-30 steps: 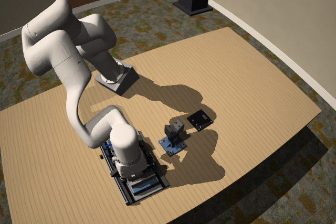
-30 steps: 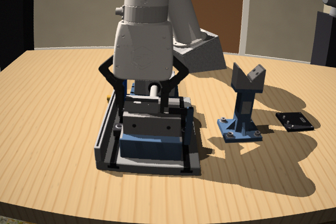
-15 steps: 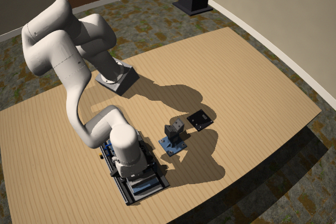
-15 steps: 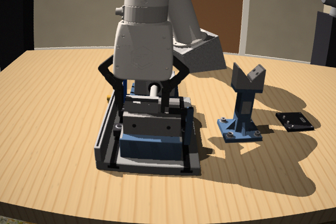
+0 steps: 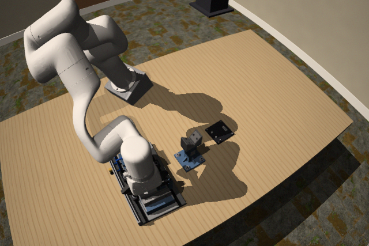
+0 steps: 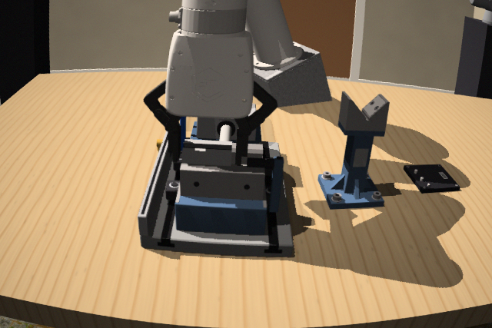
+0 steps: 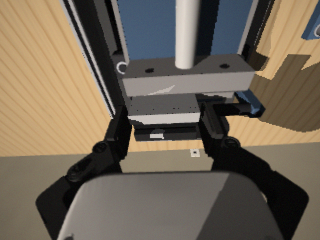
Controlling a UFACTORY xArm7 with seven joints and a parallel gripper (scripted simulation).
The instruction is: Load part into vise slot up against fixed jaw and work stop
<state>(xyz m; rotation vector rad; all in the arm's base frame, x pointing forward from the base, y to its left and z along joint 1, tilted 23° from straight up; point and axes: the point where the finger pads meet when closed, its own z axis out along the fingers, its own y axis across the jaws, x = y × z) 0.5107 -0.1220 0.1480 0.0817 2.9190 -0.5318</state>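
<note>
Right now the part is right at my hand. Round my hand: work stop: 7 cm to the left, 2 cm below, 1 cm ahead; then fixed jaw: 3 cm below, 3 cm ahead, 2 cm to the left; then moving jaw: 3 cm below, 3 cm behind, 2 cm to the left.
</note>
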